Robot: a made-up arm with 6 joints.
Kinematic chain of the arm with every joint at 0, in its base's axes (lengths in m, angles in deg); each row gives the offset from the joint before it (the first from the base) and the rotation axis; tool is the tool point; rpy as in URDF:
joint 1: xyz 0 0 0.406 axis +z
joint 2: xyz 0 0 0 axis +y
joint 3: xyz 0.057 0 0.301 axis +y
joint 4: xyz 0.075 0 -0.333 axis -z
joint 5: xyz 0 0 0 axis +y
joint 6: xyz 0.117 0 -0.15 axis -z
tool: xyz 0 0 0 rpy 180 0 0
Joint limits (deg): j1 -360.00..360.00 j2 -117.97..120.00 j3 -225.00..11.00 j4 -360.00..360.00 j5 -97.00..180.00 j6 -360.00..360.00
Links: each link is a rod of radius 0.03 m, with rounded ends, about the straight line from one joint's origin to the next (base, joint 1, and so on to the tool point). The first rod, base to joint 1, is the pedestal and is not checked.
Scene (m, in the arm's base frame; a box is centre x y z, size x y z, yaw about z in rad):
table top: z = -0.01
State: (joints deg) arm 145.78 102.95 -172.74 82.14 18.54 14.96
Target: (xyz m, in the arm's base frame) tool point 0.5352 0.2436 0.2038
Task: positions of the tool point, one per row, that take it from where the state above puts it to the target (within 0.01 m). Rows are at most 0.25 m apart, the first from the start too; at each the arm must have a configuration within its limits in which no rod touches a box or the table.
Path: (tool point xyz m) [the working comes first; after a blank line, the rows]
Joints at the target: 43.25 120.00 -195.30 88.46 -57.62 14.96
Straight joint move there: clear.

1: -0.4366 0.6448 0.1874
2: -0.2224 0.7255 0.1911
3: -0.0011 0.7335 0.1946
4: 0.2022 0.6734 0.1979
5: 0.3669 0.5585 0.2007
6: 0.4794 0.4081 0.2027
7: 0.5352 0.2436 0.2038

